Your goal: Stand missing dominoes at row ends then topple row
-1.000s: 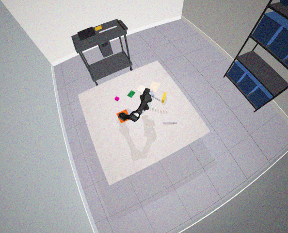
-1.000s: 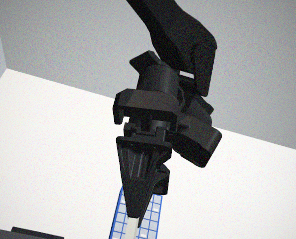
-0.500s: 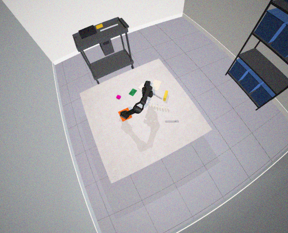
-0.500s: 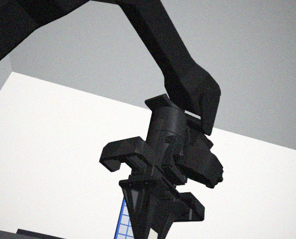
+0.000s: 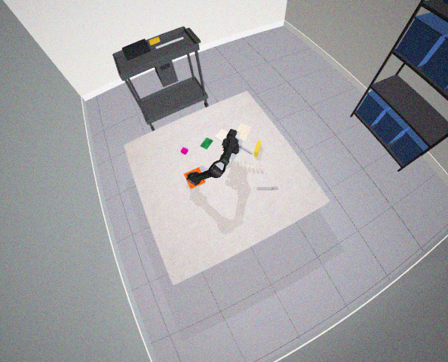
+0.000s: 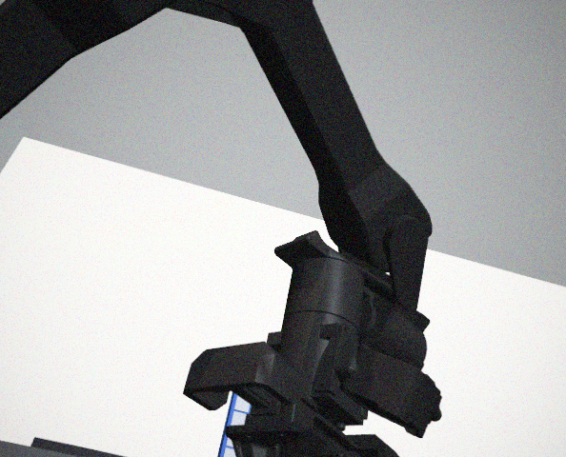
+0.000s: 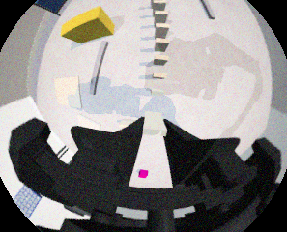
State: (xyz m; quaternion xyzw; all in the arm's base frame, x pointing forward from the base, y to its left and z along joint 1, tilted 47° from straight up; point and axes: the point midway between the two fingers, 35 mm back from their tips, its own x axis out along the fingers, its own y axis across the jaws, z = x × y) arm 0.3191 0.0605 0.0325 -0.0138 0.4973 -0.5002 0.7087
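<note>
My gripper tip is now 9 cm past the green tile, 26 cm to the right of it and 11 cm above it. The rest, counted from my gripper tip: yellow block (26 cm ahead, 1 cm to the right, 7 cm below); grey bar (16 cm ahead, 34 cm to the right, 10 cm below); cream sheet (24 cm ahead, 22 cm to the left, 11 cm below).
</note>
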